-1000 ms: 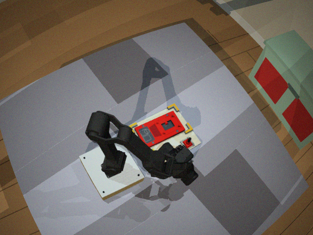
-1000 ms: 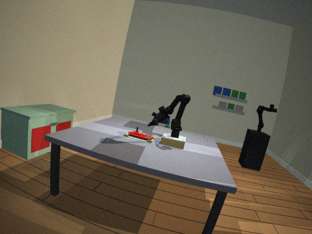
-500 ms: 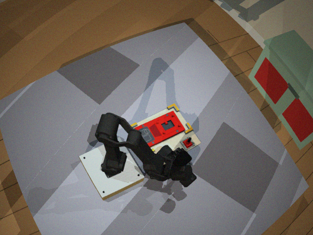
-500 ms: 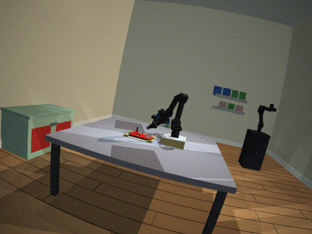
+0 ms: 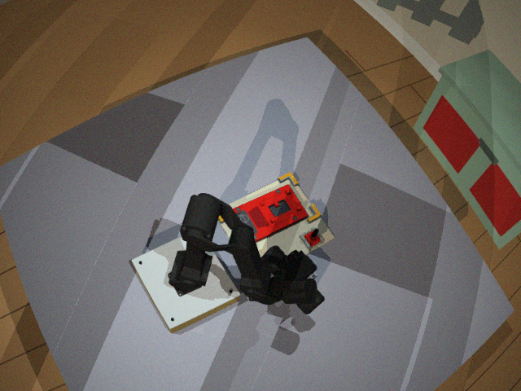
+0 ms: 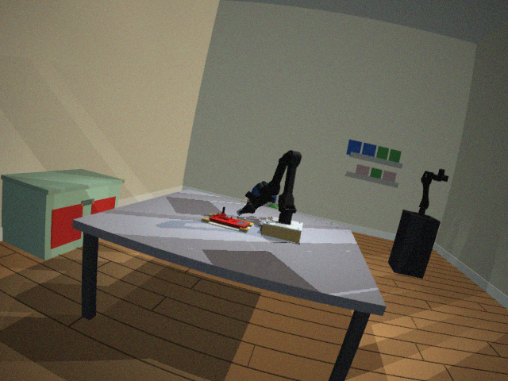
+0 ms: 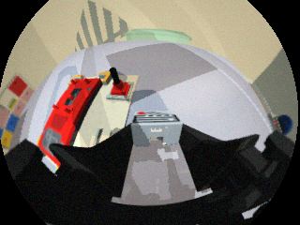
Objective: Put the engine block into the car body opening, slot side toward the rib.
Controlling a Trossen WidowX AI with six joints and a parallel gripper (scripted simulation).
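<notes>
The grey strip is 180 mm to the left of my gripper tip, 20 mm below it and 20 mm ahead of it. Also, from my gripper tip: grey engine block 10 mm behind.
</notes>
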